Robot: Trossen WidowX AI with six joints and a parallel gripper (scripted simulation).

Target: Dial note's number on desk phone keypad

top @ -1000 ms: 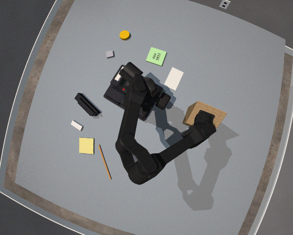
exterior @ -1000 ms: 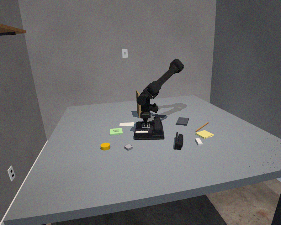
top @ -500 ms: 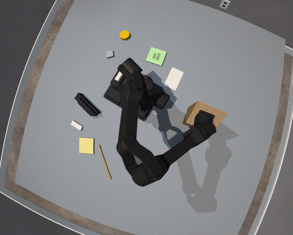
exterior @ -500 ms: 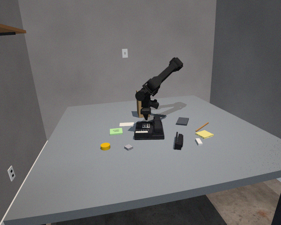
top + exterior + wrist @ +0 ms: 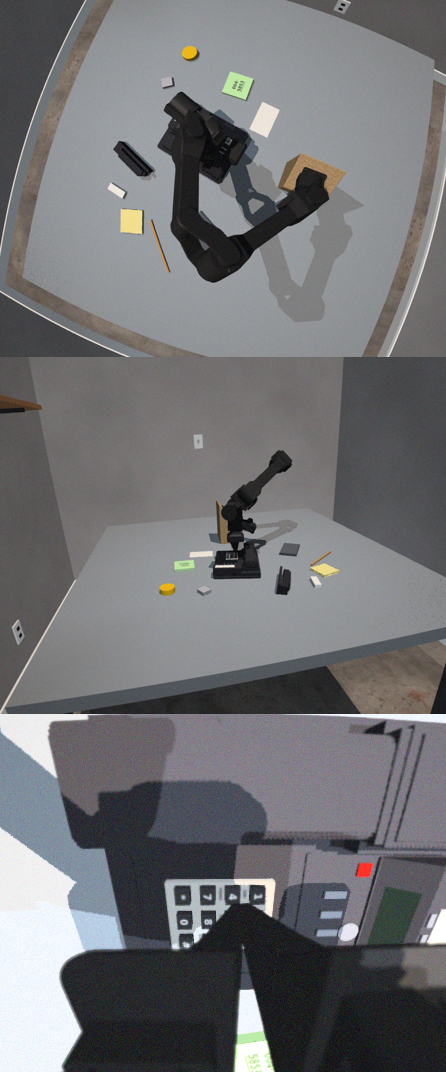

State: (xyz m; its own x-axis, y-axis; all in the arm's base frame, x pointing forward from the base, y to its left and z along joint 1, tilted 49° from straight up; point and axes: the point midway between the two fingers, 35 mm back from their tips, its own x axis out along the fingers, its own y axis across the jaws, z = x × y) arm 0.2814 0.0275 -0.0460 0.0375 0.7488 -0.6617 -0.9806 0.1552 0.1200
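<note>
My gripper is now 6 cm above the black desk phone and 4 cm short of it. Round my hand: white card 13 cm to the right, 12 cm behind, 8 cm below; then handset 5 cm to the left, 4 cm below, 4 cm ahead; then black stapler-like block 22 cm ahead, 12 cm to the left, 7 cm below.
</note>
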